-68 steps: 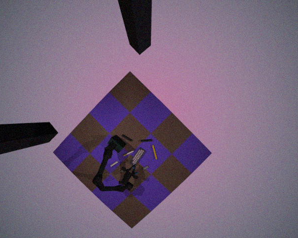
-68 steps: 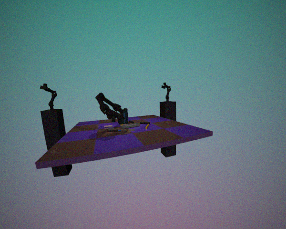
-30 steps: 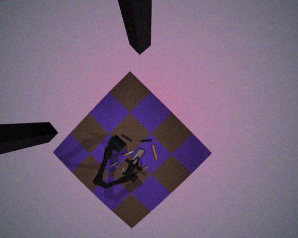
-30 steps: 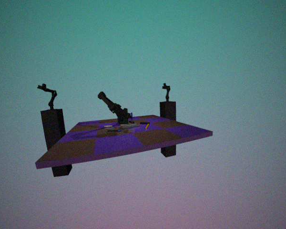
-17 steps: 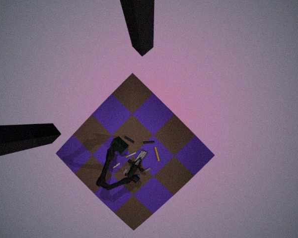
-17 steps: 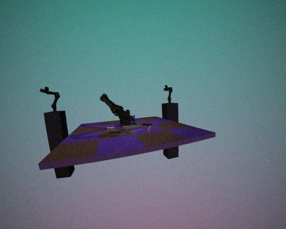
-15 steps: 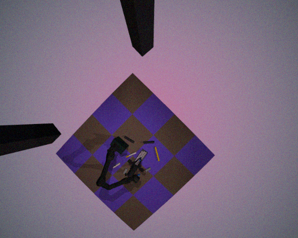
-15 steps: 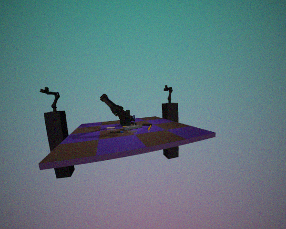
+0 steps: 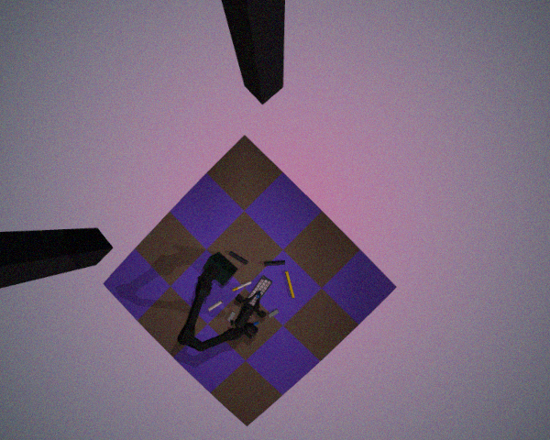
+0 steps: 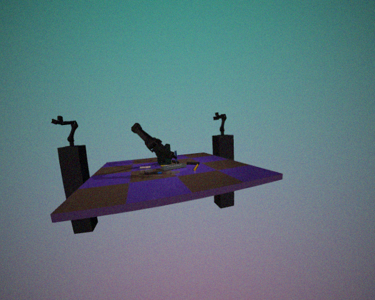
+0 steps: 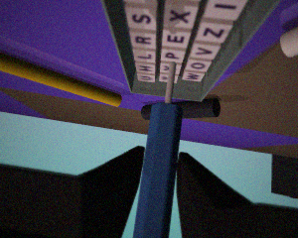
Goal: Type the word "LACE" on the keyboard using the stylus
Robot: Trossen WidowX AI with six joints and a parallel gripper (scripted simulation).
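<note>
The blue stylus lies 1 cm below my gripper tip. Round my gripper tip: grey block 16 cm ahead, 4 cm to the right, 8 cm below; e key 7 cm below; white marker 9 cm behind, 8 cm to the right, 8 cm below.
</note>
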